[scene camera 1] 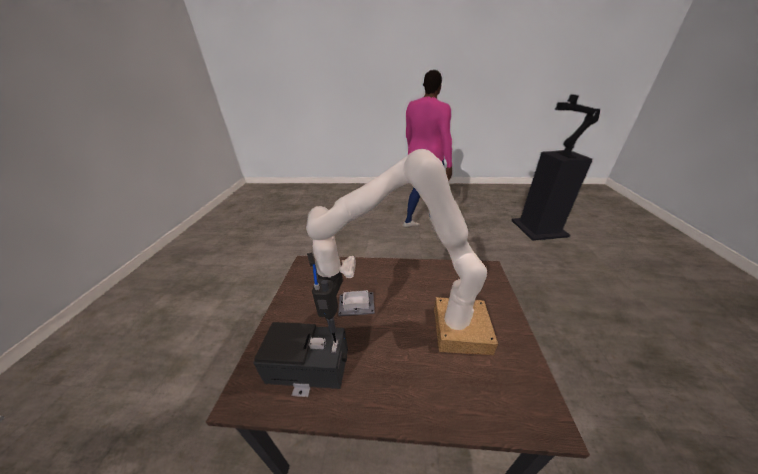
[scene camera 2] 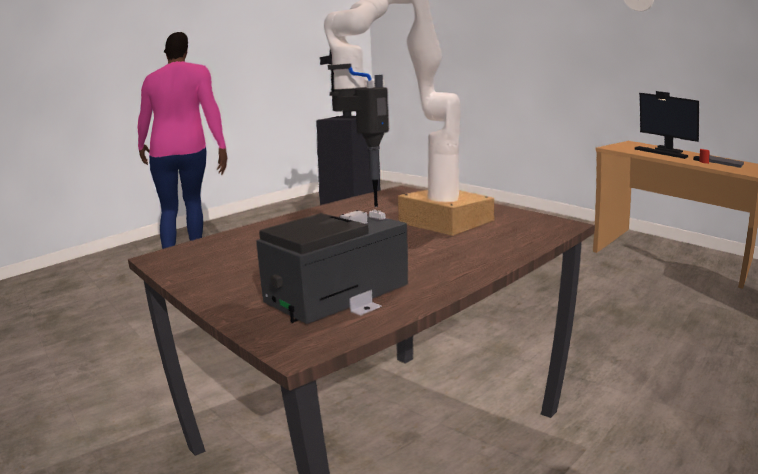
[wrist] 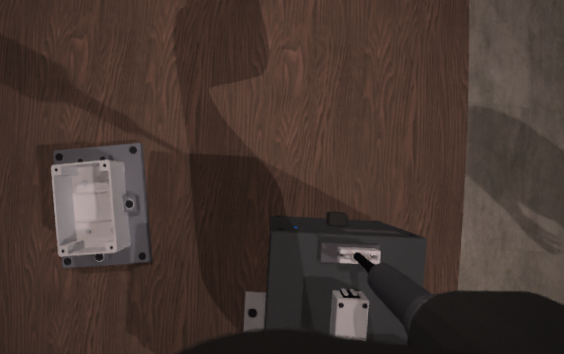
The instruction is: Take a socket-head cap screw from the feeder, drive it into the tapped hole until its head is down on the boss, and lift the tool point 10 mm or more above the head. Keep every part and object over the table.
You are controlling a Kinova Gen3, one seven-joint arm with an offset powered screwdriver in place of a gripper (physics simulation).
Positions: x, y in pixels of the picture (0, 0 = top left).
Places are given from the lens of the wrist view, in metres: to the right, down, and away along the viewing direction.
dark screw feeder (wrist: 299, 288): 0.02, 0.11, 0.30
grey fixture plate (wrist: 135, 182): -0.21, 0.01, 0.43
The marked spots on the dark screw feeder and the grey fixture plate are 0.28 m apart.
